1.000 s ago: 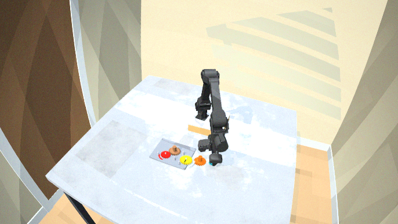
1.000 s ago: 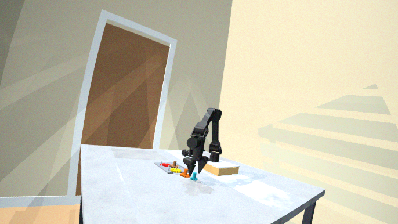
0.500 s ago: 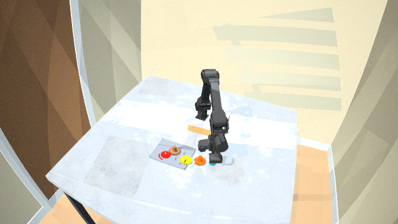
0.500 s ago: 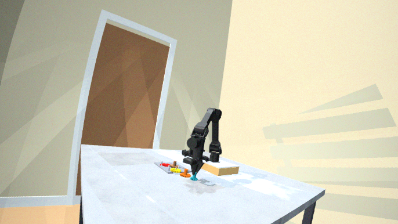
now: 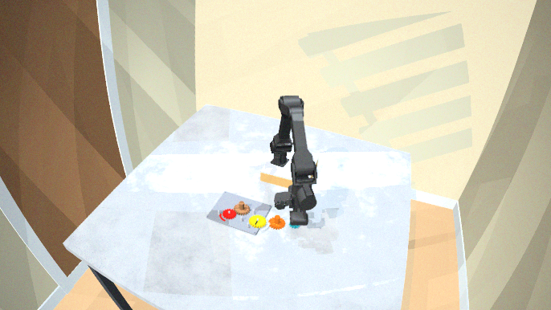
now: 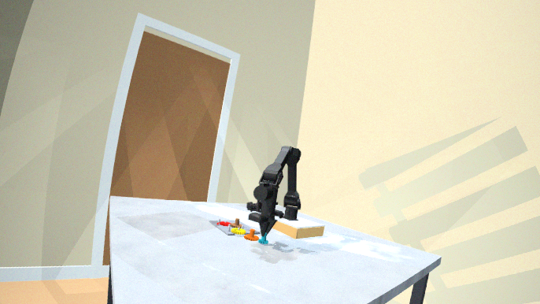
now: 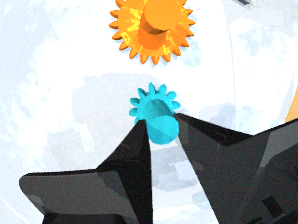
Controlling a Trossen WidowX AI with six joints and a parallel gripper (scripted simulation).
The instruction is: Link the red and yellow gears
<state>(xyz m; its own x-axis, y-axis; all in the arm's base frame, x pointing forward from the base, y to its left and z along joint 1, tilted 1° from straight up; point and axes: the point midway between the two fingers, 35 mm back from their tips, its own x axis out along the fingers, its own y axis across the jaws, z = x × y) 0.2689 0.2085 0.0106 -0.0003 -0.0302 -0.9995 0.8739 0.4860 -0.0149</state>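
My gripper tip is 210 mm to the left of the brown gear, 40 mm short of it and 10 mm above it. Also, from my gripper tip: yellow gear (130 mm to the right, 60 mm ahead, 20 mm below); small cyan gear (10 mm below); orange gear (60 mm to the right, 20 mm below, 20 mm ahead).
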